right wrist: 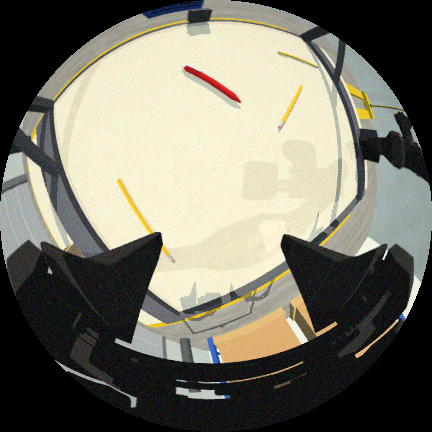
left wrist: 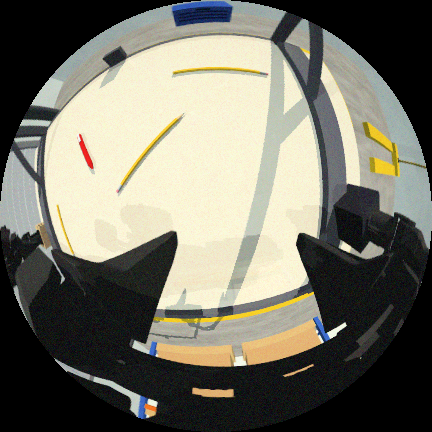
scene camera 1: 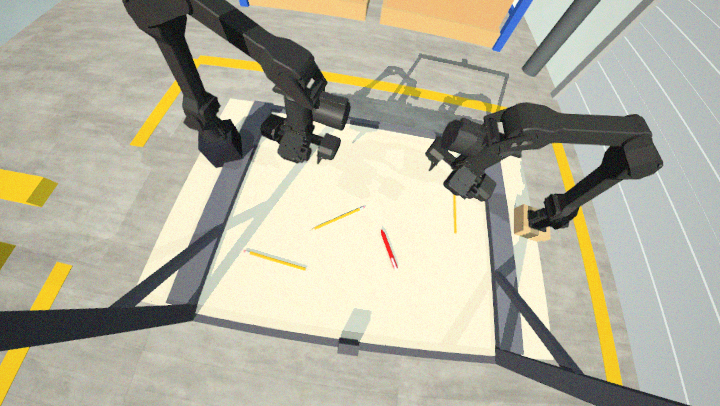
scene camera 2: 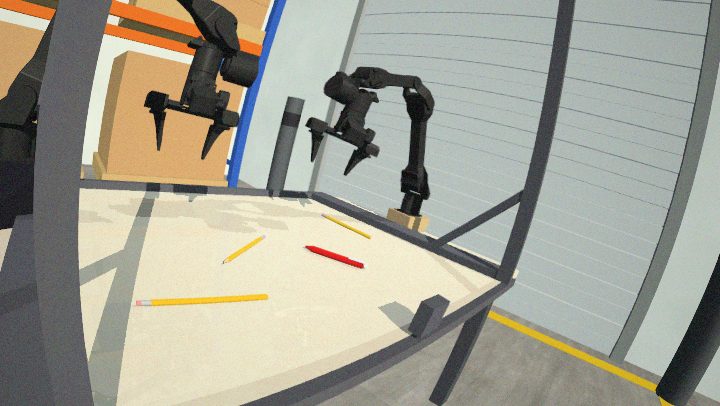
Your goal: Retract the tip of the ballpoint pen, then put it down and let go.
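The red ballpoint pen lies flat on the pale table top. Its narrow end points toward the back in scene camera 1, and its other end has white parts. Its point is too small to tell whether it is out or in. My left gripper is open and empty, high above the back left of the table. My right gripper is open and empty, above the back right part, away from the pen.
Three yellow pencils lie around the pen: one in the middle, one at the front left, and one at the right. A dark block stands on the front edge. Dark frame posts rise at the corners.
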